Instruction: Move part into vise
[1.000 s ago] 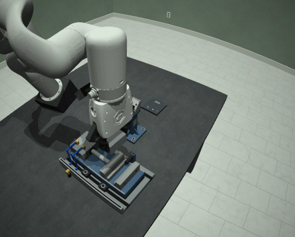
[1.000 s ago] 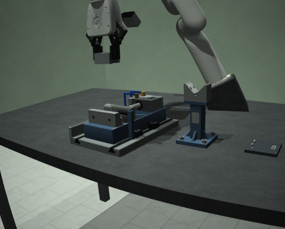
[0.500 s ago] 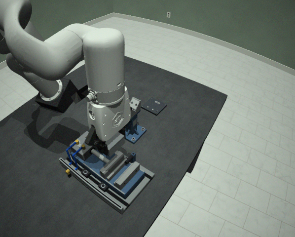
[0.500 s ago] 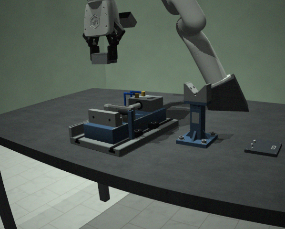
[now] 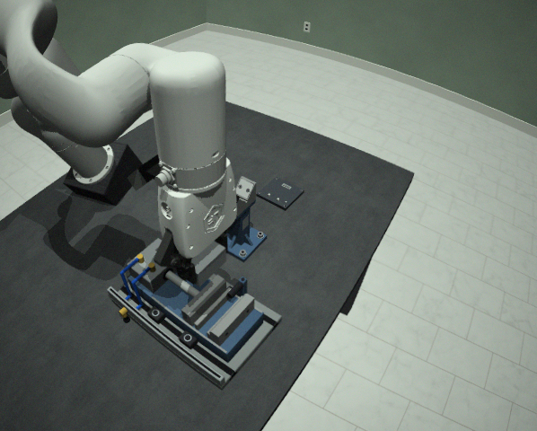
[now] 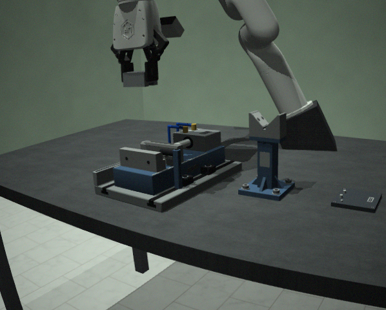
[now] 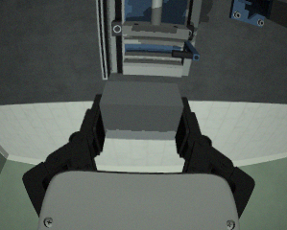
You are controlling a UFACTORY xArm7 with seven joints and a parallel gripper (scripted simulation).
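Now: the fixed jaw 17 cm below my hand, 4 cm ahead of it and 1 cm to the left of it. From my hand the other things lie so: work stop (16 cm below, 6 cm to the left, 2 cm ahead); part (2 cm below); moving jaw (17 cm below, 3 cm to the left, 3 cm behind).
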